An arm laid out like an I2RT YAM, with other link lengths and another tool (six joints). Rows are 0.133 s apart.
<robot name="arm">
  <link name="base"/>
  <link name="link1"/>
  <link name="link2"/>
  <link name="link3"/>
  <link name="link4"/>
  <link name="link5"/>
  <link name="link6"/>
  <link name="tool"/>
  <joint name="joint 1" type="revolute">
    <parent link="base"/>
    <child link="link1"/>
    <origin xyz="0 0 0.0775" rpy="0 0 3.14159"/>
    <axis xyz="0 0 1"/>
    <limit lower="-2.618" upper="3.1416"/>
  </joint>
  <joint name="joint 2" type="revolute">
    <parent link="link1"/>
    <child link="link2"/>
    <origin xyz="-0.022 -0.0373 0.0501" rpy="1.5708 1.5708 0"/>
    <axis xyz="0 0 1"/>
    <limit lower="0" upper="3.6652"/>
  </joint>
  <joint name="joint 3" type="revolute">
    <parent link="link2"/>
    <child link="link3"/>
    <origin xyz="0 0.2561 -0.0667" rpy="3.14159 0 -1.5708"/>
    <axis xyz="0 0 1"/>
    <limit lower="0" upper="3.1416"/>
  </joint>
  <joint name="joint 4" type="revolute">
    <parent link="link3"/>
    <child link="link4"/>
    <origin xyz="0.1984 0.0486 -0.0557"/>
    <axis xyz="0 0 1"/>
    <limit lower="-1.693" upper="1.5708"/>
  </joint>
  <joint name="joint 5" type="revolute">
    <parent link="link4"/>
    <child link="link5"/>
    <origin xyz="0.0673 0.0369 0.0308" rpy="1.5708 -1.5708 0"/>
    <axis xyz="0 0 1"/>
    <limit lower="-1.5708" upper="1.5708"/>
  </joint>
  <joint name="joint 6" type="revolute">
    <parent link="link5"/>
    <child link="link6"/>
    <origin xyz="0 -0.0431 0.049" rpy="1.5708 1.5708 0"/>
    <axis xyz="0 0 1"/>
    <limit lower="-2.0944" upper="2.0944"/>
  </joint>
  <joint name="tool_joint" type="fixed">
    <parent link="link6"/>
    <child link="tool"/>
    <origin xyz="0.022 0.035 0.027" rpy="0.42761 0 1.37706"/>
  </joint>
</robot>
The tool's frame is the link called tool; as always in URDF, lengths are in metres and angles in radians.
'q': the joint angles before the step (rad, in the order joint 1, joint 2, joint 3, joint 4, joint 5, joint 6). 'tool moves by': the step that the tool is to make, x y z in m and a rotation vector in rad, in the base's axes. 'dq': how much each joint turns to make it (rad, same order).
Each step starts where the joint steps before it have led.
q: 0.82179 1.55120 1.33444 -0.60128 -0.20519 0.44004
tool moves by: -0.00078 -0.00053 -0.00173 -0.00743 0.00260 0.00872
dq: -0.00044 -0.00102 -0.00623 -0.00385 -0.00392 -0.00905
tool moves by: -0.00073 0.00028 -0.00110 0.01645 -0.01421 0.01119
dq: 0.00018 -0.01133 -0.02596 0.03473 -0.00812 -0.00765
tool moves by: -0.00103 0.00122 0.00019 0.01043 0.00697 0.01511
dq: 0.00030 -0.00179 -0.00060 0.00119 -0.01906 -0.00229
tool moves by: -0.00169 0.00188 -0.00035 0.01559 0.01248 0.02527
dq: 0.00004 -0.00229 -0.00293 0.00241 -0.03173 -0.00460
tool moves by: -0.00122 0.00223 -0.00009 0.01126 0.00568 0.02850
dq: 0.00042 -0.00017 -0.00090 0.00164 -0.02802 -0.01246
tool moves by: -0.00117 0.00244 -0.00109 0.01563 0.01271 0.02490
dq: -0.00007 0.00128 -0.00352 0.00630 -0.03170 -0.00425
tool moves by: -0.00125 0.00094 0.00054 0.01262 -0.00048 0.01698
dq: 0.00038 -0.00525 -0.00598 0.00816 -0.01749 -0.00647
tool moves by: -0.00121 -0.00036 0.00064 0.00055 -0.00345 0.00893
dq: 0.00082 -0.00535 -0.00292 -0.00231 -0.00415 -0.00775
